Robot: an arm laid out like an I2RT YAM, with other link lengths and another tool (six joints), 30 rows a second.
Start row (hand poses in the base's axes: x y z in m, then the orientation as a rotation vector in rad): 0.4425, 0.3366, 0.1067, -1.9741, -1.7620, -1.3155
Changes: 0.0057, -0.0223, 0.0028, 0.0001, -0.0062, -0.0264; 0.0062, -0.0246, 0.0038, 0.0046, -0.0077, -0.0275; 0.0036, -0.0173, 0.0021, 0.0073, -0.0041, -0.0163; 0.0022, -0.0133, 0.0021, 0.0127, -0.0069, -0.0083; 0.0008, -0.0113, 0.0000, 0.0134, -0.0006, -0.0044; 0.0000, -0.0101, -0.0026, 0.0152, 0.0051, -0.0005; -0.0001, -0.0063, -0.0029, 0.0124, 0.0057, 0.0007; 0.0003, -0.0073, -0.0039, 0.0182, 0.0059, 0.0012; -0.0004, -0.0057, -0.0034, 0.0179, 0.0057, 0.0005; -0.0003, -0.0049, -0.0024, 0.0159, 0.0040, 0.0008; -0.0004, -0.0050, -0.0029, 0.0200, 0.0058, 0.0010; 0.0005, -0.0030, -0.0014, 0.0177, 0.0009, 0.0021; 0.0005, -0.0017, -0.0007, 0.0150, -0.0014, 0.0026; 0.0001, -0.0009, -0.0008, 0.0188, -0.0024, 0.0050; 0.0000, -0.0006, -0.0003, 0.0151, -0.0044, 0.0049; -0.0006, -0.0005, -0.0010, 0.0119, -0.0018, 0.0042; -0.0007, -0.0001, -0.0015, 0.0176, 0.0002, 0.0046; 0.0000, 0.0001, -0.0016, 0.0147, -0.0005, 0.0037; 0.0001, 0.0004, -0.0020, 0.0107, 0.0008, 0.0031; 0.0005, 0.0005, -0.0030, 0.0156, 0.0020, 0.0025; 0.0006, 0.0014, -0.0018, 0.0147, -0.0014, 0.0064; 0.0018, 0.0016, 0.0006, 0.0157, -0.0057, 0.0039; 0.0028, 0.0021, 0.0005, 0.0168, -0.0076, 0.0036
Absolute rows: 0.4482, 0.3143, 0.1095, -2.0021, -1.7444, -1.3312; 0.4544, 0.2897, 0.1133, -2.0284, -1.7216, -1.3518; 0.4580, 0.2724, 0.1154, -2.0416, -1.7030, -1.3660; 0.4602, 0.2591, 0.1175, -2.0419, -1.6861, -1.3844; 0.4610, 0.2478, 0.1175, -2.0395, -1.6690, -1.3940; 0.4610, 0.2377, 0.1149, -2.0338, -1.6509, -1.3961; 0.4609, 0.2314, 0.1120, -2.0284, -1.6364, -1.3955; 0.4612, 0.2241, 0.1081, -2.0193, -1.6163, -1.3975; 0.4608, 0.2184, 0.1047, -2.0110, -1.5961, -1.3997; 0.4605, 0.2135, 0.1023, -2.0028, -1.5790, -1.4028; 0.4601, 0.2085, 0.0994, -1.9927, -1.5572, -1.4056; 0.4606, 0.2055, 0.0980, -1.9808, -1.5407, -1.4126; 0.4611, 0.2038, 0.0973, -1.9689, -1.5282, -1.4207; 0.4612, 0.2029, 0.0965, -1.9519, -1.5142, -1.4307; 0.4612, 0.2023, 0.0962, -1.9362, -1.5047, -1.4412; 0.4606, 0.2018, 0.0952, -1.9242, -1.4967, -1.4473; 0.4599, 0.2017, 0.0937, -1.9094, -1.4824, -1.4535; 0.4599, 0.2018, 0.0921, -1.8969, -1.4707, -1.4594; 0.4600, 0.2022, 0.0901, -1.8879, -1.4619, -1.4621; 0.4605, 0.2027, 0.0871, -1.8772, -1.4473, -1.4659; 0.4611, 0.2041, 0.0853, -1.8615, -1.4380, -1.4712; 0.4629, 0.2057, 0.0859, -1.8456, -1.4278, -1.4829; 0.4657, 0.2078, 0.0864, -1.8284, -1.4171, -1.4972
